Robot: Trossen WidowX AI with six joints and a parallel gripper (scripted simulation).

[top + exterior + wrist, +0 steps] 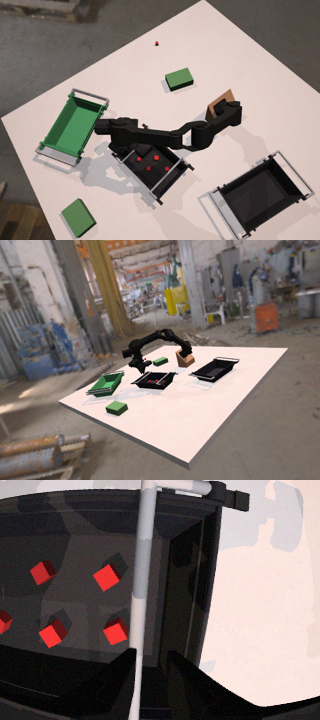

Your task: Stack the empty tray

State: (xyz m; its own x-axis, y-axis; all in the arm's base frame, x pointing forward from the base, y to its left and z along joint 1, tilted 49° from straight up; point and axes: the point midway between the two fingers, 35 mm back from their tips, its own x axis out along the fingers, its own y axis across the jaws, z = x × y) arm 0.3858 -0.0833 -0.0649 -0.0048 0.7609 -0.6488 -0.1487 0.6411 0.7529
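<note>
My gripper tip is now 27 cm past the black tray, 45 cm to the right of it and 4 cm above it.
</note>
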